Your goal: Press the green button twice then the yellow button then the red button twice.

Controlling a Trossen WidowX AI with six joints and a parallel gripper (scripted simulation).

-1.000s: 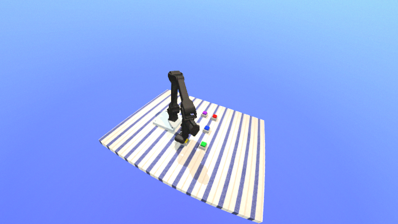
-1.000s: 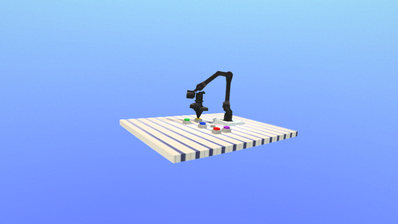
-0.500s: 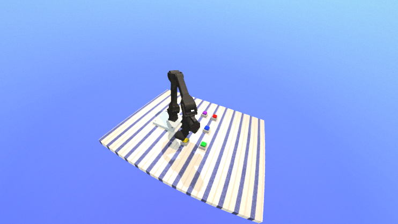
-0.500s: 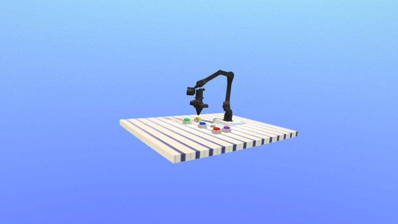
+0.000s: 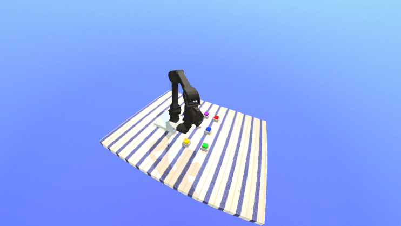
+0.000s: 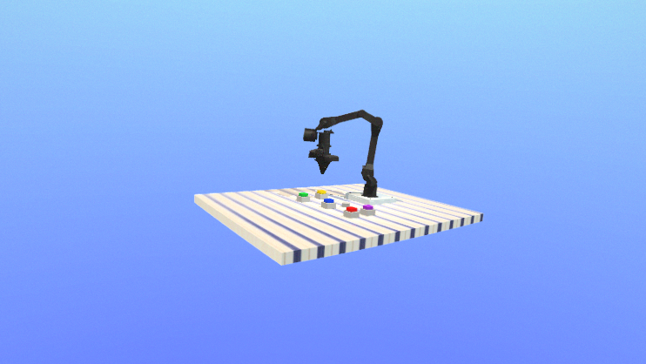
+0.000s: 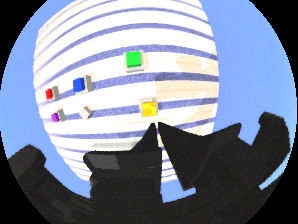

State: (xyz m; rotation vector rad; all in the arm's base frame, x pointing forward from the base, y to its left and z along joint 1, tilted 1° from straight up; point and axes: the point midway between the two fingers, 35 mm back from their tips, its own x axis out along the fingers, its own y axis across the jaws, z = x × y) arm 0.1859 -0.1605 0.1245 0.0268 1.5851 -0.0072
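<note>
Now: gripper tip 11 cm short of the red button, 36 cm to the right of it and 9 cm above it. Also, from my gripper tip: green button (12 cm ahead, 2 cm to the left, 9 cm below); then yellow button (9 cm below); then blue button (9 cm ahead, 18 cm to the left, 9 cm below).
</note>
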